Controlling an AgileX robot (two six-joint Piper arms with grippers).
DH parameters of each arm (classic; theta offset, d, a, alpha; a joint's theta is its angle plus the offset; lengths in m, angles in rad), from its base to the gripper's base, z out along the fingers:
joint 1: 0 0.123 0 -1.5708
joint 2: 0.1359 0 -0.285 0
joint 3: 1.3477 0 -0.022 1.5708
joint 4: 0 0.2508 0 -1.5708
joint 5: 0 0 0.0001 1.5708
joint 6: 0 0.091 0 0
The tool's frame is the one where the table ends.
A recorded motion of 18 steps. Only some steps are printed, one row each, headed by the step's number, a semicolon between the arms.
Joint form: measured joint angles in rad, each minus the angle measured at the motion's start. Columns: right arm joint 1, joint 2, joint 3, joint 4, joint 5, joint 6; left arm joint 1, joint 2, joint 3, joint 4, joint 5, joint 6.
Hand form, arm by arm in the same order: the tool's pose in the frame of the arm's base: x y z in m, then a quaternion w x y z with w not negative. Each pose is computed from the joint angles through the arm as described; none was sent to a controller.
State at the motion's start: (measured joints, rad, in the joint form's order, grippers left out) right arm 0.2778 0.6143 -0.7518 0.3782 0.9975 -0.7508; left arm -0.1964 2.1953 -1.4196 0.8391 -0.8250 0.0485
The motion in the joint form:
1: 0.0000 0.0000 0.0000 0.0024 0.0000 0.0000; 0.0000 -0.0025 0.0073 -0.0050 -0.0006 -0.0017
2: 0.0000 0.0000 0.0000 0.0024 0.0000 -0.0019; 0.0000 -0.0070 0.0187 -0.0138 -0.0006 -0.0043
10: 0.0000 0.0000 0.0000 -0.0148 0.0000 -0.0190; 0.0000 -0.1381 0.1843 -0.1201 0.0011 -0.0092
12: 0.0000 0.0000 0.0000 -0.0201 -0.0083 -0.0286; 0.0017 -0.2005 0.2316 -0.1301 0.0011 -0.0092
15: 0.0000 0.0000 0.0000 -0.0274 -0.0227 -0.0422; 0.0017 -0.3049 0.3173 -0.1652 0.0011 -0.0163
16: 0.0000 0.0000 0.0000 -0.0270 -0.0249 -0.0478; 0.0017 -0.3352 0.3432 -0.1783 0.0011 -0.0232
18: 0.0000 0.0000 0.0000 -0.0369 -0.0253 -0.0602; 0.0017 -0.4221 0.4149 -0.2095 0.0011 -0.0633
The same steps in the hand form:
1: 0.0835 0.0534 0.3364 0.41451 -0.41654 0.80390 0.09172; 0.4602 -0.1420 0.1817 0.68668 0.47500 0.54878 -0.04092
2: 0.0835 0.0534 0.3364 0.41460 -0.41731 0.80351 0.09132; 0.4586 -0.1413 0.1809 0.68576 0.47075 0.55340 -0.04324
10: 0.0840 0.0522 0.3359 0.41393 -0.42616 0.80045 0.07955; 0.4294 -0.1302 0.1985 0.68879 0.42364 0.58599 -0.05207
12: 0.0847 0.0519 0.3363 0.41746 -0.42918 0.79753 0.07397; 0.4178 -0.1267 0.2130 0.69507 0.41799 0.58286 -0.04937
15: 0.0858 0.0514 0.3370 0.42354 -0.43295 0.79300 0.06577; 0.3963 -0.1206 0.2339 0.70538 0.39916 0.58363 -0.04981
16: 0.0859 0.0514 0.3372 0.42471 -0.43474 0.79150 0.06448; 0.3898 -0.1186 0.2393 0.70823 0.39096 0.58555 -0.05193
18: 0.0862 0.0508 0.3369 0.42434 -0.44075 0.78894 0.05708; 0.3704 -0.1131 0.2539 0.71567 0.36415 0.59244 -0.06504

